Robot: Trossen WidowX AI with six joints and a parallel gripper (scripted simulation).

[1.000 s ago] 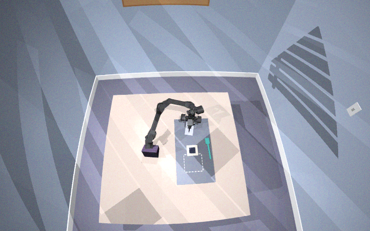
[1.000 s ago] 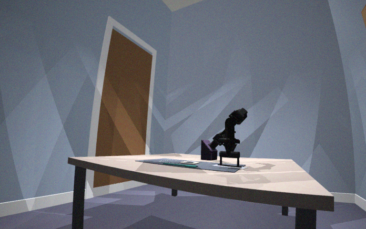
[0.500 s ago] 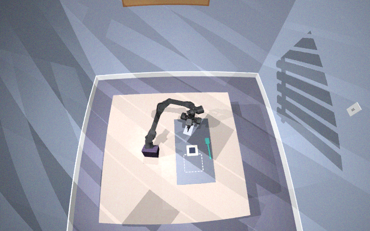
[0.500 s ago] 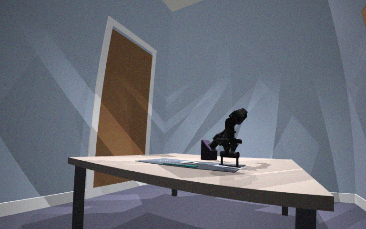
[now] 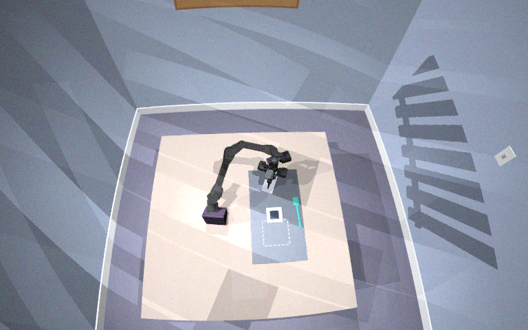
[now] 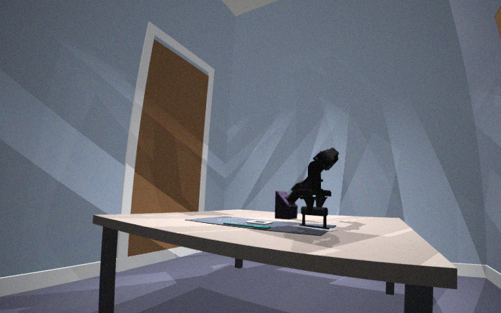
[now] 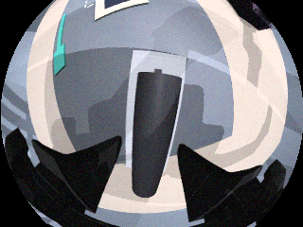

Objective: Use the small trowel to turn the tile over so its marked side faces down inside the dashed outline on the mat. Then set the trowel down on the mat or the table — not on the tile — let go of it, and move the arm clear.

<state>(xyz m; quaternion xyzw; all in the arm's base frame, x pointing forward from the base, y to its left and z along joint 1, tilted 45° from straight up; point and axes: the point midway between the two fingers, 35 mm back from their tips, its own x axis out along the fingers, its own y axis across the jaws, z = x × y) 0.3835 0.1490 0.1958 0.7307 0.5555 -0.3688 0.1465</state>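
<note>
Now: gripper tip 26 cm to the left of the white tile and 6 cm above it. Also, from my gripper tip: grey mat: 25 cm to the right, 8 cm below, 2 cm ahead; teal trowel: 23 cm to the right, 15 cm ahead, 6 cm below.
</note>
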